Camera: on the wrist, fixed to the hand. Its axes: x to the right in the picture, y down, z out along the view.
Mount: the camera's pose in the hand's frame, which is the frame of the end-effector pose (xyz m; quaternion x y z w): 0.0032 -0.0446 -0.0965 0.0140 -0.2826 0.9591 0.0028
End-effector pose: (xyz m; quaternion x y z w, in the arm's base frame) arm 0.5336 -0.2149 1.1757 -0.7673 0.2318 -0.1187 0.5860
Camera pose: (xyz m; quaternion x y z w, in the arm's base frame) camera 0.5022 -0.2888 1.2455 0.1948 0.5693 0.7753 0.1917
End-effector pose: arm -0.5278 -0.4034 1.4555 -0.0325 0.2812 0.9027 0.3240
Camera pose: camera -0.5153 -0.4244 1.3520 -0.5293 0.0470 -0.3185 0.7850
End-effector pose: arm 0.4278 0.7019 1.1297 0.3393 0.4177 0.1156 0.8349
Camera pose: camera 0.3509 0.7156 1.0575 0.4459 -0.5586 0.6994 0.0048
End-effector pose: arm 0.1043 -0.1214 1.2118 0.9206 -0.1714 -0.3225 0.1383
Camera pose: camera 0.1786 -0.0685 1.2665 -0.2510 -0.9270 -0.1260 0.2484
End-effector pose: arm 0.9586 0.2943 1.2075 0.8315 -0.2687 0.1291 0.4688
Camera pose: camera 0.9902 0.3937 1.2282 0.2123 0.9289 -0.2188 0.2101
